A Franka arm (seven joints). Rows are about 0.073 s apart.
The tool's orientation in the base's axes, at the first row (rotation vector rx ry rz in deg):
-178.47 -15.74 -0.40
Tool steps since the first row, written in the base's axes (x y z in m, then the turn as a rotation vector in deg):
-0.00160 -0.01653 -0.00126 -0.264 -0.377 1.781
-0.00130 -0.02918 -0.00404 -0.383 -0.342 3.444
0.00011 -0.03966 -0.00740 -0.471 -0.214 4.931
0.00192 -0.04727 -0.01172 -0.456 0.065 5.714
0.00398 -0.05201 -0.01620 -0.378 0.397 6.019
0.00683 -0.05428 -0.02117 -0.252 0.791 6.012
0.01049 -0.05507 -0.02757 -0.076 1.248 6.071
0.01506 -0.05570 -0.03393 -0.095 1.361 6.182
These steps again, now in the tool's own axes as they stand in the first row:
-0.00447 0.01601 0.00101 -0.316 0.300 -1.787
-0.00641 0.02856 0.00360 -0.417 0.221 -3.450
-0.00687 0.03917 0.00681 -0.473 0.058 -4.935
-0.00645 0.04704 0.01102 -0.405 -0.225 -5.714
-0.00528 0.05213 0.01543 -0.268 -0.542 -6.014
-0.00289 0.05493 0.02038 -0.075 -0.908 -6.000
0.00053 0.05644 0.02678 0.178 -1.328 -6.052
0.00489 0.05795 0.03314 0.180 -1.444 -6.161

